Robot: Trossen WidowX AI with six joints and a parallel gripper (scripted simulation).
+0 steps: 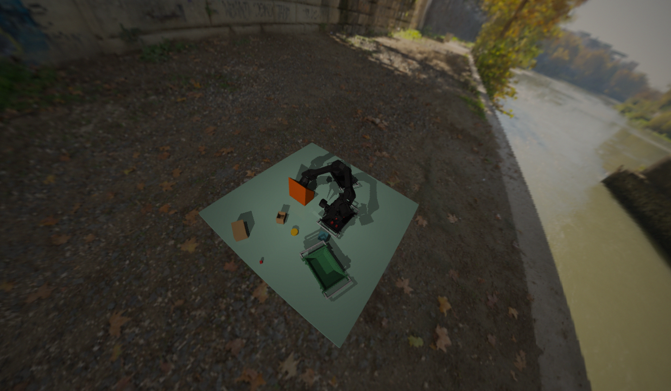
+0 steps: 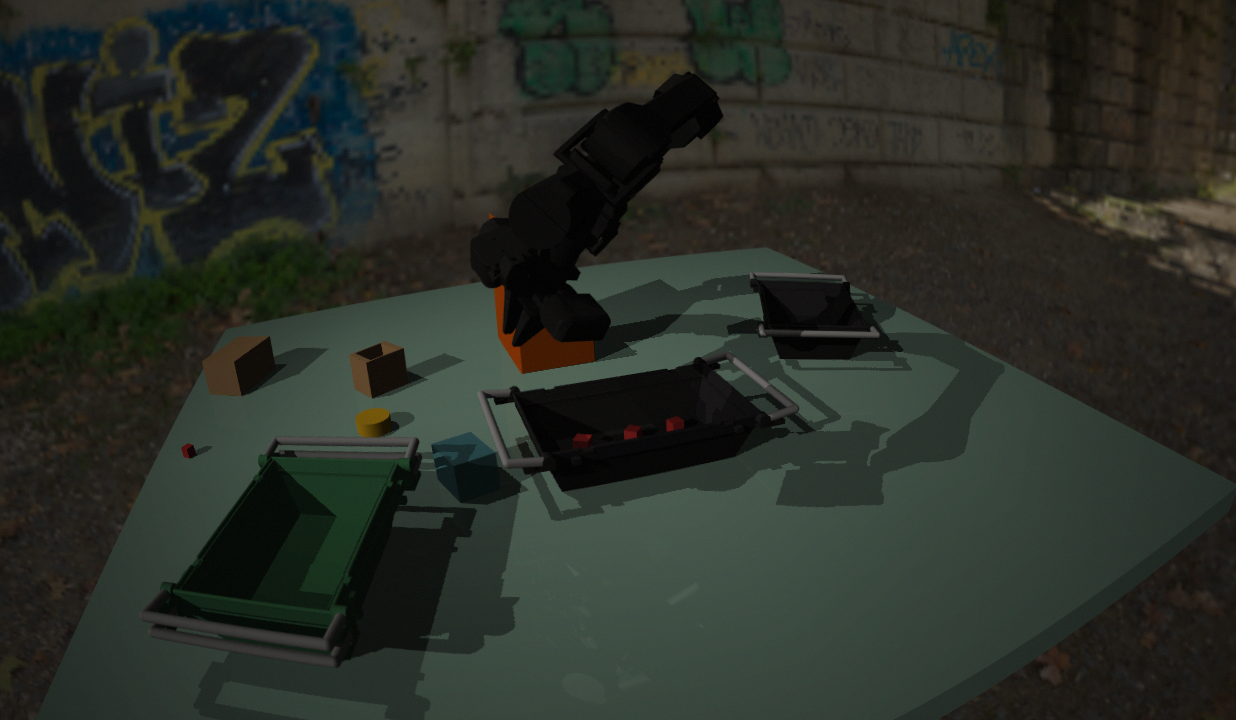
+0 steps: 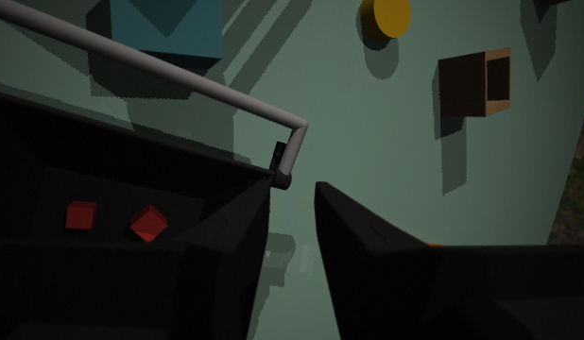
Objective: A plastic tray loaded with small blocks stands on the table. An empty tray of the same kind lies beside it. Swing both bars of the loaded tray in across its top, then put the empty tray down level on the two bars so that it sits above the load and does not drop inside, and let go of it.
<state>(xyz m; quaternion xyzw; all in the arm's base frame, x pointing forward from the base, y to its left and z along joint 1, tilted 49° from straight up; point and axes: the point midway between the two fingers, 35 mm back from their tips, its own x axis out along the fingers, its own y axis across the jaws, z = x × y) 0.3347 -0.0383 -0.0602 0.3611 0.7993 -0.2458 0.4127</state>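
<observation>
My gripper tip is now 110 mm above the blue cube, 70 mm to the left of it and 70 mm short of it. The rest, counted from my gripper tip: black tray (480 mm to the left, 230 mm behind, 90 mm below); yellow disc (190 mm to the right, 120 mm below, 100 mm behind).
</observation>
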